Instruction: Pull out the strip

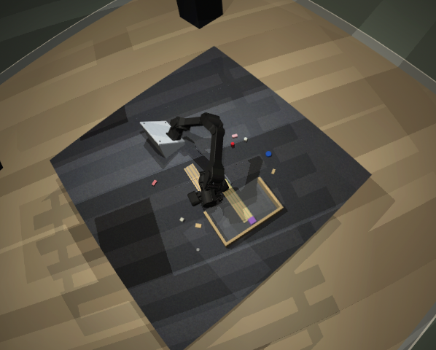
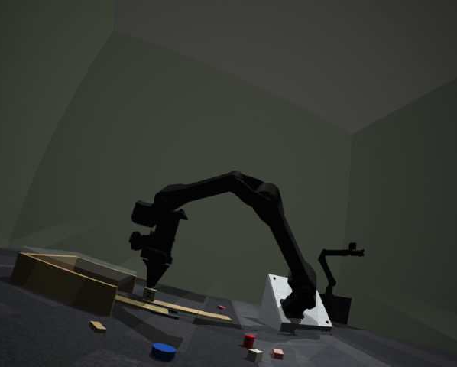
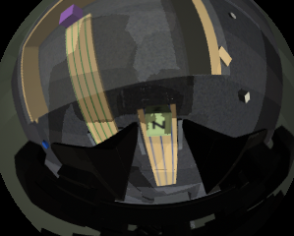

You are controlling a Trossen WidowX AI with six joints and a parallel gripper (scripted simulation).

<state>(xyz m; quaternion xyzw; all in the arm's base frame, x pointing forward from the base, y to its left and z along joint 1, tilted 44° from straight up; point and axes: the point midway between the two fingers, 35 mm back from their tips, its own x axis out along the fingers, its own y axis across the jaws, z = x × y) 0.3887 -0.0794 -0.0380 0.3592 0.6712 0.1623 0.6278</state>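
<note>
My gripper tip is now 20 mm above the labelled cube. Also, from my gripper tip: blue disc 390 mm to the left, 30 mm below, 20 mm ahead; then red cylinder 290 mm to the left, 150 mm behind, 30 mm below; then tan strip 110 mm behind, 40 mm below, 20 mm to the left.
</note>
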